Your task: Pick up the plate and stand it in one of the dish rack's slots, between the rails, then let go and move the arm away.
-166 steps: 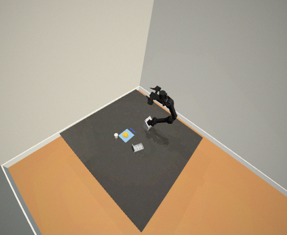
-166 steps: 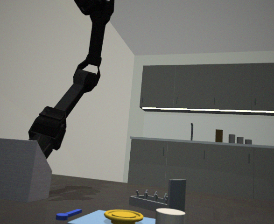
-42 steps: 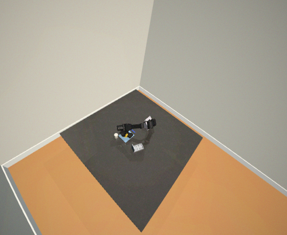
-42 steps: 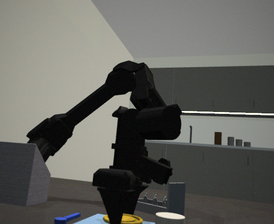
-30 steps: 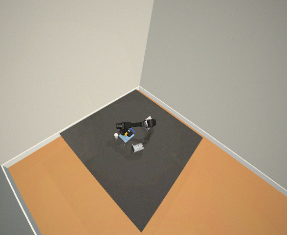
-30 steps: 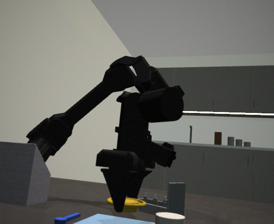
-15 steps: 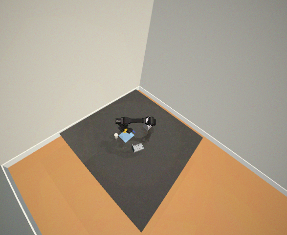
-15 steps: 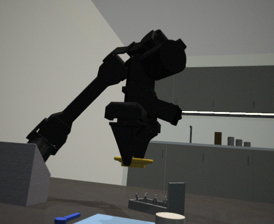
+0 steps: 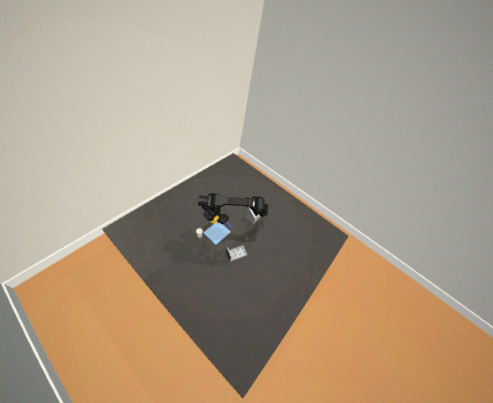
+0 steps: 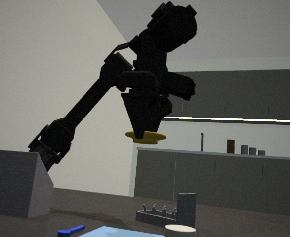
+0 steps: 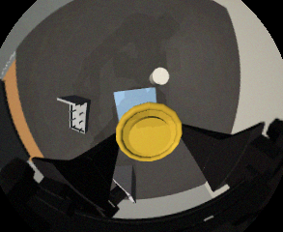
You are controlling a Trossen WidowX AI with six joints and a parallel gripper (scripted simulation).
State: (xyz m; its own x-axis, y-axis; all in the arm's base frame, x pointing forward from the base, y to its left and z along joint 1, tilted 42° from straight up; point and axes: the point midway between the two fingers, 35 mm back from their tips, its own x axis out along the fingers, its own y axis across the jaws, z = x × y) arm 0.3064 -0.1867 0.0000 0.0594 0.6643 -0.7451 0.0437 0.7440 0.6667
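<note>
My gripper tip is 2 cm short of the grey dish rack, 23 cm to the right of it and 15 cm above it. Round my gripper tip: light blue placemat (2 cm behind, 2 cm to the left, 17 cm below); then white cup (8 cm ahead, 6 cm to the right, 15 cm below); then yellow plate (1 cm above).
</note>
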